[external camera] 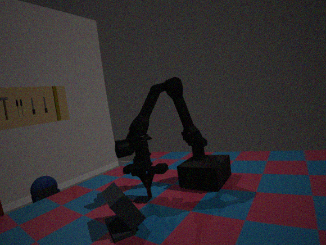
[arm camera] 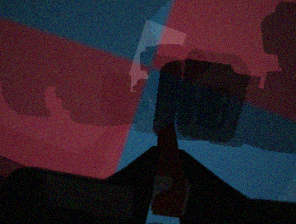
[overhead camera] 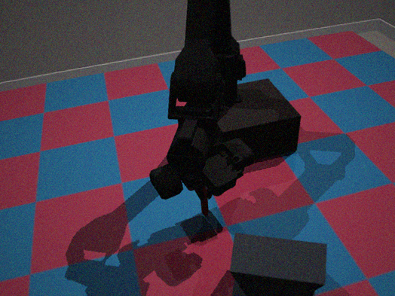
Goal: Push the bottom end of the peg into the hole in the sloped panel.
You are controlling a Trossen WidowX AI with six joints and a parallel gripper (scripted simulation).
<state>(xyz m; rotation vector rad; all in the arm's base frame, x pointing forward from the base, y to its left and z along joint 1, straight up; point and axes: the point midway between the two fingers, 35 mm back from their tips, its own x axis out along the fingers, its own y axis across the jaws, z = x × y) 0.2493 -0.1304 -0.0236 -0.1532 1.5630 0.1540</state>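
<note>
Now: gripper tip 200 mm short of the sloped panel, 60 mm to the right of it and 40 mm below it. The rest, counted from my gripper tip: peg (20 mm above); then dark stand (220 mm ahead, 40 mm to the left, 30 mm below).
</note>
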